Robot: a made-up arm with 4 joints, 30 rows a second.
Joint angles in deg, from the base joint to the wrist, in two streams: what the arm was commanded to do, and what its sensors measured. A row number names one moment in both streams.
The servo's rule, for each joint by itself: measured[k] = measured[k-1] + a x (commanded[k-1-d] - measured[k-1]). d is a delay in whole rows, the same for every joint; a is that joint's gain. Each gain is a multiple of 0.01, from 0.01 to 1. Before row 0 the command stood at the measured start. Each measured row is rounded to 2 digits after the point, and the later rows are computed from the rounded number. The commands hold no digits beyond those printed.
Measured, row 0:
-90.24, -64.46, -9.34, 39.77
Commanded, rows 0 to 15:
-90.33, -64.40, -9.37, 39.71
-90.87, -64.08, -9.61, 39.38
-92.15, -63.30, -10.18, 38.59
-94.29, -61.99, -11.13, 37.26
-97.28, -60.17, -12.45, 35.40
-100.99, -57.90, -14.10, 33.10
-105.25, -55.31, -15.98, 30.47
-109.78, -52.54, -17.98, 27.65
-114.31, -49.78, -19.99, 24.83
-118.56, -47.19, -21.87, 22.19
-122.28, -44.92, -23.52, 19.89
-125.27, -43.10, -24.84, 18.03
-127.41, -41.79, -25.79, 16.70
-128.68, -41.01, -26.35, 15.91
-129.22, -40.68, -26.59, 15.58
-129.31, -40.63, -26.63, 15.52
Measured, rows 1 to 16:
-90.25, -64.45, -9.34, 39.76
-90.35, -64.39, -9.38, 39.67
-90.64, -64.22, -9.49, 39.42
-91.22, -63.86, -9.72, 38.92
-92.19, -63.27, -10.10, 38.11
-93.60, -62.41, -10.66, 36.96
-95.46, -61.27, -11.40, 35.47
-97.75, -59.87, -12.32, 33.67
-100.40, -58.26, -13.39, 31.64
-103.31, -56.49, -14.58, 29.47
-106.35, -54.64, -15.83, 27.27
-109.38, -52.79, -17.09, 25.14
-112.26, -51.03, -18.31, 23.20
-114.89, -49.43, -19.44, 21.52
-117.18, -48.03, -20.44, 20.15
-119.12, -46.85, -21.31, 19.09
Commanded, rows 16 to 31:
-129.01, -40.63, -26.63, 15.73
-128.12, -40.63, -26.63, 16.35
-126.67, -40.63, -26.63, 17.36
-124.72, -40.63, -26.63, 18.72
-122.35, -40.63, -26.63, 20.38
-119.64, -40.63, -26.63, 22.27
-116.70, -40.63, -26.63, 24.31
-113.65, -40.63, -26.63, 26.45
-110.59, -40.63, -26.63, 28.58
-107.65, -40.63, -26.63, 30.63
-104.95, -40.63, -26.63, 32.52
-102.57, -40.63, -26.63, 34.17
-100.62, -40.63, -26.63, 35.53
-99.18, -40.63, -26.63, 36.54
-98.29, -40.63, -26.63, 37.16
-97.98, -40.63, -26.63, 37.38
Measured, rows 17 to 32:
-120.70, -45.85, -22.05, 18.32
-121.89, -45.01, -22.69, 17.87
-122.65, -44.31, -23.24, 17.75
-122.98, -43.72, -23.71, 17.97
-122.88, -43.23, -24.12, 18.52
-122.36, -42.81, -24.47, 19.38
-121.45, -42.46, -24.77, 20.51
-120.20, -42.17, -25.03, 21.88
-118.66, -41.92, -25.25, 23.42
-116.90, -41.71, -25.44, 25.08
-114.99, -41.54, -25.61, 26.79
-113.00, -41.39, -25.75, 28.49
-111.02, -41.27, -25.87, 30.11
-109.13, -41.17, -25.98, 31.59
-107.40, -41.08, -26.07, 32.87
-105.89, -41.01, -26.15, 33.91

